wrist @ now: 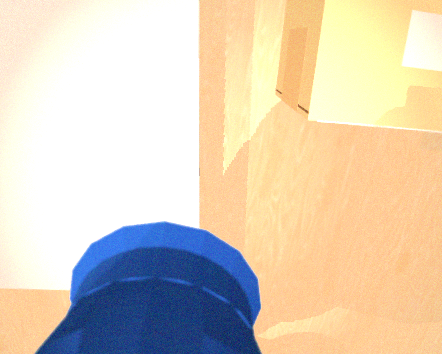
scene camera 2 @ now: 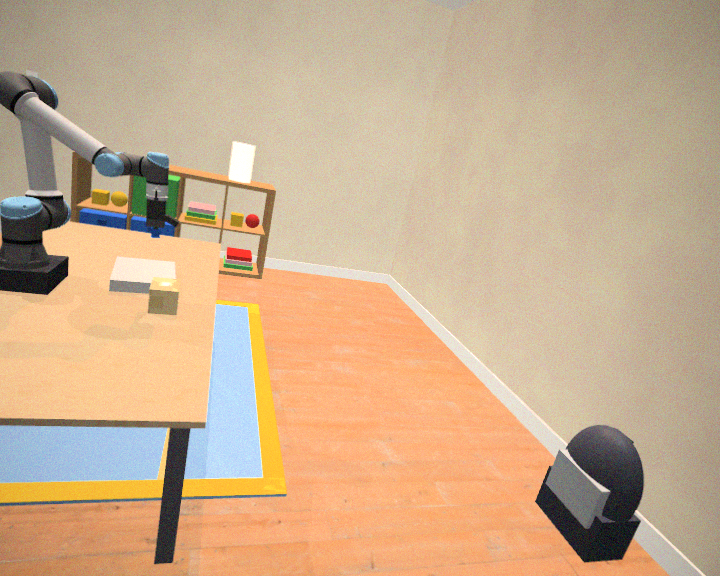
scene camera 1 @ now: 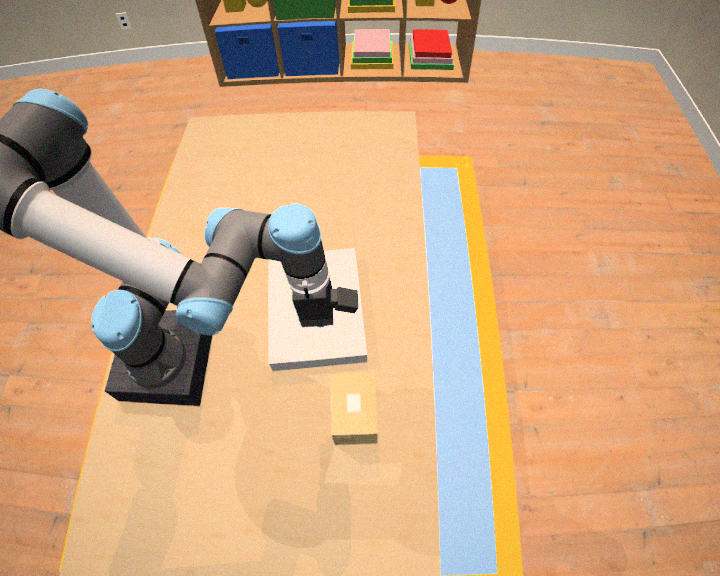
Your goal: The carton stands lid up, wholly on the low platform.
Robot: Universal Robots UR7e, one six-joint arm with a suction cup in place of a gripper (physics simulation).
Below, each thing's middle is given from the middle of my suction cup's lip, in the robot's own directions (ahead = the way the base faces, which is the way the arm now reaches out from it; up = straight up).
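Relative to the tan carton point(scene camera 2: 164, 292), my suction cup is 14 cm to the left of it, 6 cm short of it and 20 cm above it. The low white platform point(scene camera 1: 290, 346) is 3 cm behind my suction cup, 15 cm to the left of it and 23 cm below it.
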